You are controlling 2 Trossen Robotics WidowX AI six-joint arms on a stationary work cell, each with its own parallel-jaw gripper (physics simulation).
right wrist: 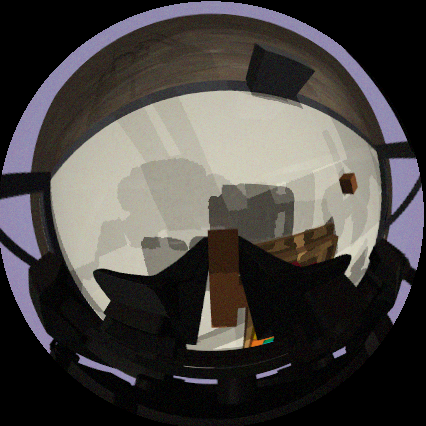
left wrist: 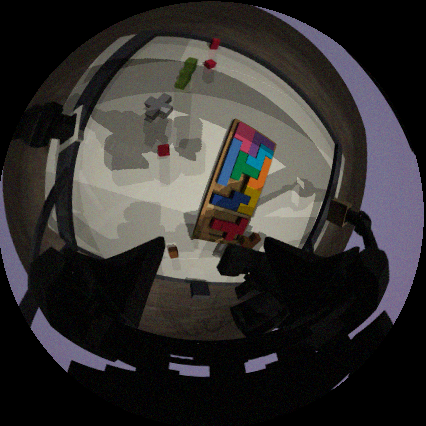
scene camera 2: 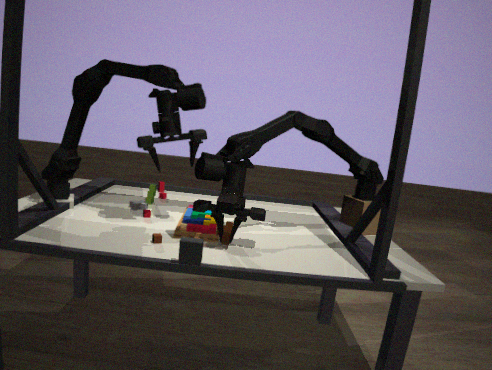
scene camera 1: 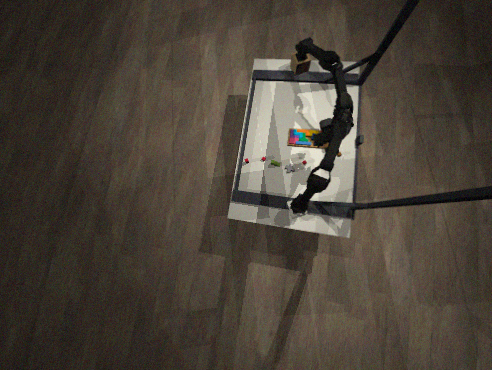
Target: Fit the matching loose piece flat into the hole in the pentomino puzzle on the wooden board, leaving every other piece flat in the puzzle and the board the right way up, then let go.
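Pixels of known places: left gripper, fingertip midpoint: [left wrist: 215, 242] [scene camera 2: 175, 169]; right gripper, fingertip midpoint: [right wrist: 221, 241] [scene camera 2: 225, 242]; left arm's base, link origin: [left wrist: 67, 128] [scene camera 2: 57, 197] [scene camera 1: 297, 207]; right arm's base, link origin: [left wrist: 346, 214] [scene camera 2: 364, 198] [scene camera 1: 301, 56].
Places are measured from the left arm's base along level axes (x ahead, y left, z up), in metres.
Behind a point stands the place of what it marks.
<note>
The wooden board [scene camera 1: 300, 146] @[x 0.374, y -0.150, z -0.012 m] [scene camera 2: 184, 233] @[x 0.328, y -0.333, z -0.013 m] [left wrist: 201, 231] @[x 0.322, y -0.320, z -0.015 m] [right wrist: 300, 242] @[x 0.357, y -0.350, z -0.018 m] lies on the table with coloured pieces in it. Bare wood shows around the dark red piece [left wrist: 230, 228] @[x 0.386, y -0.316, z 0.001 m] and between the blue and green pieces. My right gripper [scene camera 2: 226, 242] @[x 0.421, y -0.398, z -0.019 m] [right wrist: 221, 241] @[x 0.421, y -0.398, z -0.019 m] is shut on a brown piece [scene camera 2: 228, 231] @[x 0.432, y -0.384, z 0.007 m] [left wrist: 251, 240] @[x 0.436, y -0.353, z 0.014 m] [right wrist: 223, 295] @[x 0.437, y -0.372, z 0.011 m], low beside the board's right end in scene camera 2. Whether piece and board touch is unclear. My left gripper [scene camera 1: 316, 140] @[x 0.315, y -0.244, z 0.146 m] [scene camera 2: 176, 168] @[x 0.315, y -0.244, z 0.146 m] [left wrist: 215, 242] @[x 0.315, y -0.244, z 0.146 m] is open and empty, high above the table.
A small brown cube [scene camera 2: 157, 238] @[x 0.246, y -0.373, z -0.010 m] [left wrist: 173, 251] @[x 0.251, y -0.355, z -0.004 m] [right wrist: 348, 183] @[x 0.258, y -0.367, z -0.008 m] lies near the front edge. A red cube [scene camera 2: 146, 213] @[x 0.260, y -0.149, z -0.011 m] [left wrist: 163, 150] @[x 0.265, y -0.142, z -0.004 m], grey cross [scene camera 2: 137, 205] @[x 0.246, y -0.062, z -0.008 m] [left wrist: 158, 106] @[x 0.257, y -0.044, z -0.004 m] and green piece [scene camera 2: 151, 194] @[x 0.309, y 0.030, z 0.007 m] [left wrist: 186, 73] @[x 0.311, y 0.031, z 0.014 m] lie left of the board. A dark box [scene camera 2: 191, 251] @[x 0.289, y -0.516, z 0.010 m] [right wrist: 280, 72] is at the front edge.
</note>
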